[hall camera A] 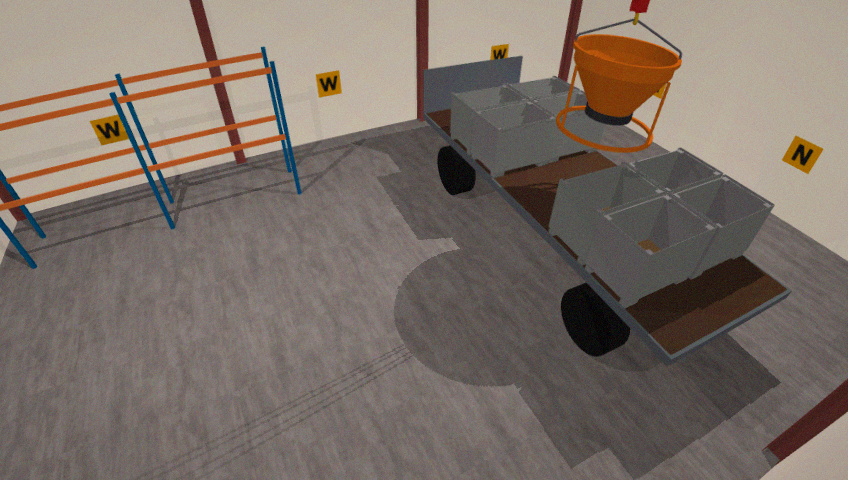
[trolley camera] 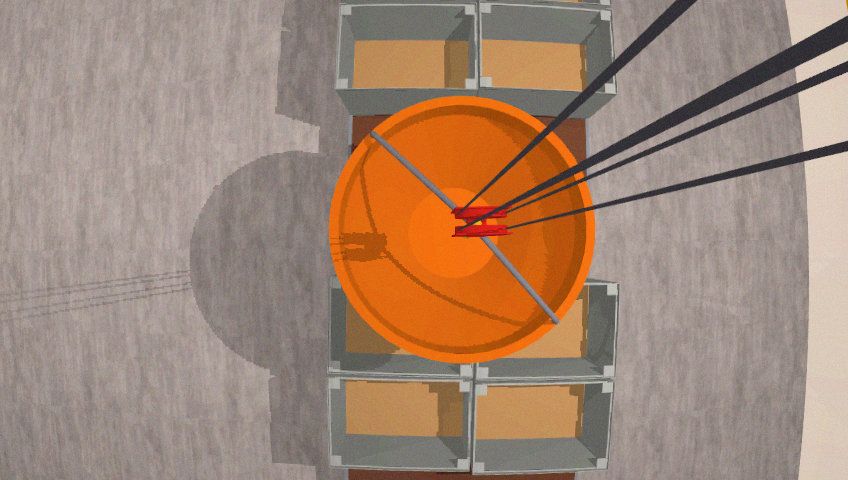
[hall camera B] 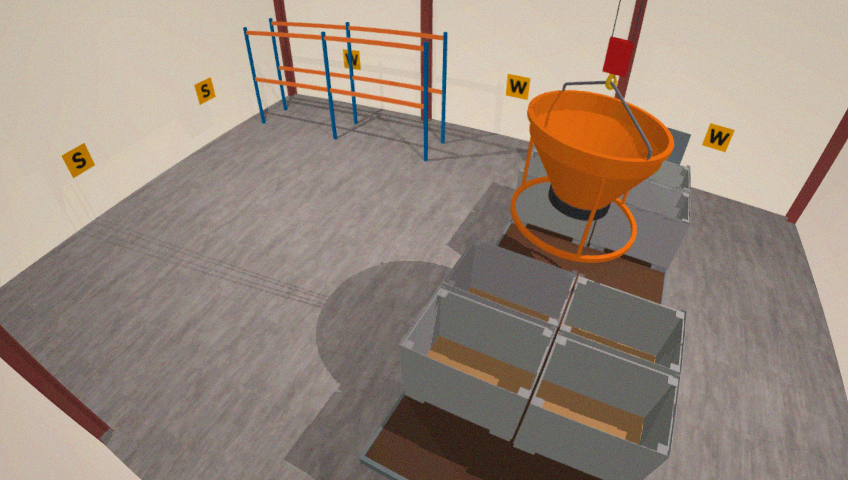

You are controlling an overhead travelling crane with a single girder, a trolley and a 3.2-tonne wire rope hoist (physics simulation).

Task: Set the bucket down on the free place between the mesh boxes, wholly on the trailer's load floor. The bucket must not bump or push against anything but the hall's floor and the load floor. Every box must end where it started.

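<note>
The orange bucket (hall camera A: pixel 624 77) (hall camera B: pixel 595 172) (trolley camera: pixel 428 178) hangs upright in the air by its grey bail. My gripper, the yellow hook under the red block (hall camera A: pixel 636 19) (hall camera B: pixel 611 82) (trolley camera: pixel 477 223), holds that bail. The bare load floor (hall camera A: pixel 571 169) (hall camera B: pixel 645 282) (trolley camera: pixel 568 126) shows between the near mesh boxes (hall camera A: pixel 618 255) (hall camera B: pixel 470 371) (trolley camera: pixel 407 410) and the far mesh boxes (hall camera A: pixel 511 145) (hall camera B: pixel 639 237) (trolley camera: pixel 410 64). In the trolley view the bucket covers most of this gap and parts of the near boxes' inner row. Its foot ring shows apart from the boxes in hall camera A; exact clearance is unclear.
The trailer's grey headboard (hall camera A: pixel 470 80) stands beyond the far boxes. The blue and orange rack (hall camera A: pixel 142 148) (hall camera B: pixel 330 89) stands by the W wall, well away from the bucket. The bucket's round shadow (hall camera A: pixel 458 321) (hall camera B: pixel 380 321) (trolley camera: pixel 249 255) lies on the hall floor beside the trailer.
</note>
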